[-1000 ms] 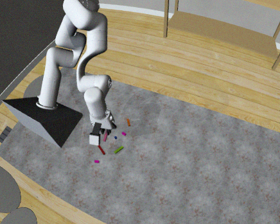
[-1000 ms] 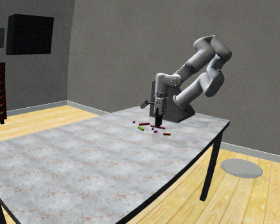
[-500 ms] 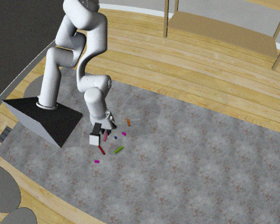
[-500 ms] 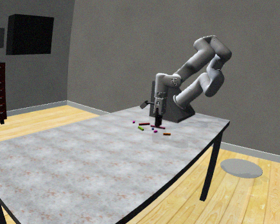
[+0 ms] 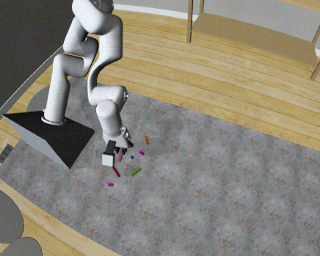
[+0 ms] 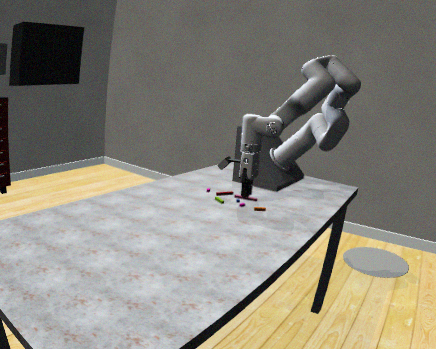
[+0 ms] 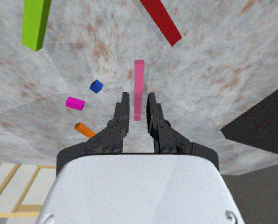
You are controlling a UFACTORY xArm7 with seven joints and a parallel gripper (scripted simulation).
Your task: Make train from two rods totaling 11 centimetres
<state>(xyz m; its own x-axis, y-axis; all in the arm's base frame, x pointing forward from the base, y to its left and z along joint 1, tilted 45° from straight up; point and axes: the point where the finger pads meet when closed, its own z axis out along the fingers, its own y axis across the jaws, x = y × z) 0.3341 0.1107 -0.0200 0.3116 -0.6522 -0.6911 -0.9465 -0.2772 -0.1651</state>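
Now: the pink rod 3 cm below my hand. Round my hand: red rod: 9 cm to the right, 3 cm below, 2 cm ahead; blue rod: 5 cm ahead, 3 cm below; lime rod: 10 cm ahead, 5 cm to the right, 3 cm below.
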